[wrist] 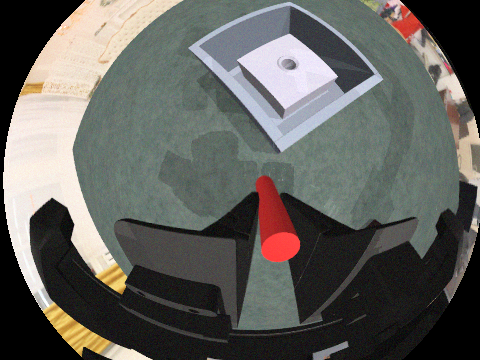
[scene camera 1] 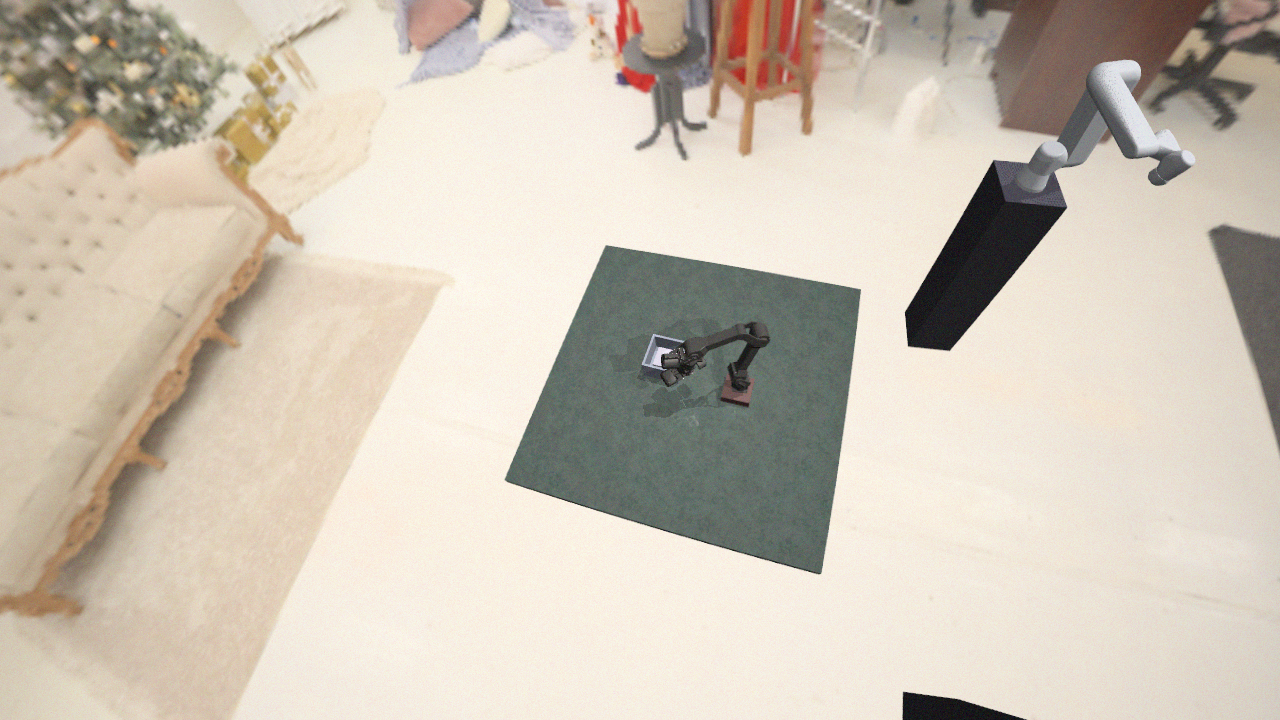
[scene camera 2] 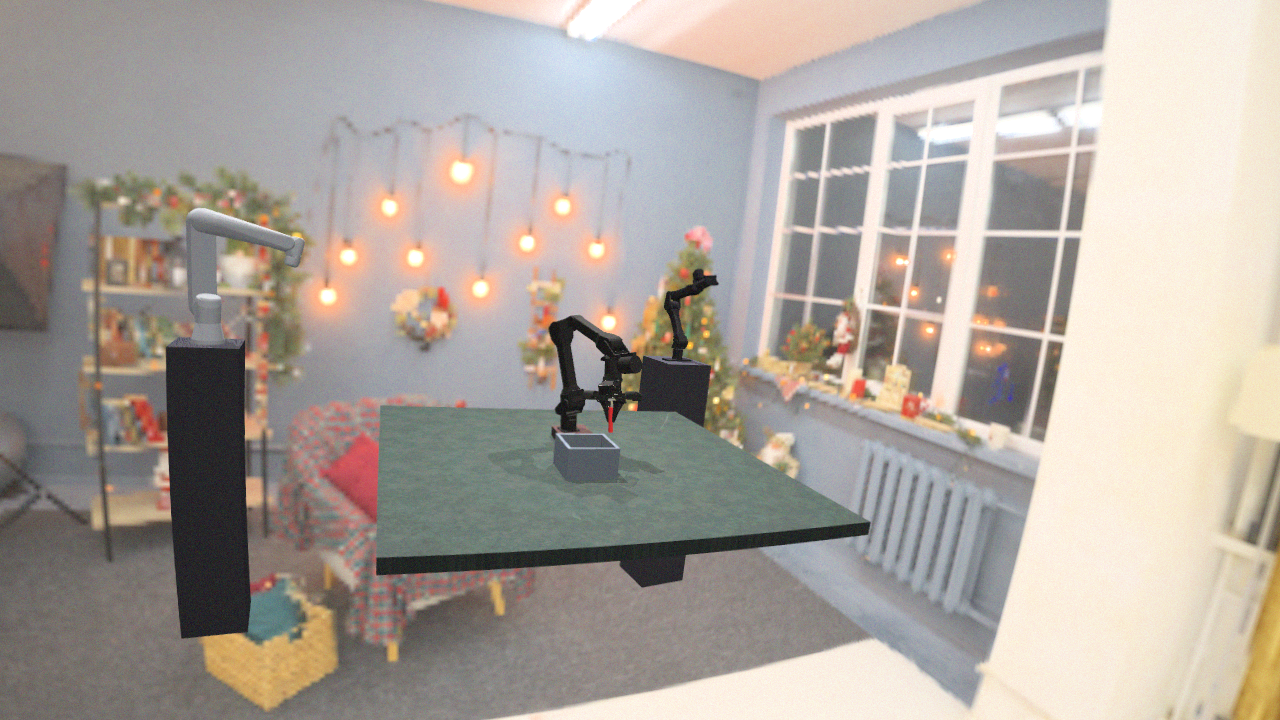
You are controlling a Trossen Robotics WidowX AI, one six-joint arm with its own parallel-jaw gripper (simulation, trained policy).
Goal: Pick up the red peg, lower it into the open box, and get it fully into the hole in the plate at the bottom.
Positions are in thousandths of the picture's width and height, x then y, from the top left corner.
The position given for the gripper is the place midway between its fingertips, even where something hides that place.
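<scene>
The gripper (scene camera 2: 477, 587), a grey box (scene camera 2: 452, 635). Scene camera 2 does not show a plate, hidden by the grey box. In the wrist view: the plate (wrist: 601, 210), a red peg (wrist: 582, 674), the gripper (wrist: 559, 554), the grey box (wrist: 457, 143). The grey box (scene camera 1: 514, 474). Scene camera 1 misses the red peg, hidden by the gripper.
</scene>
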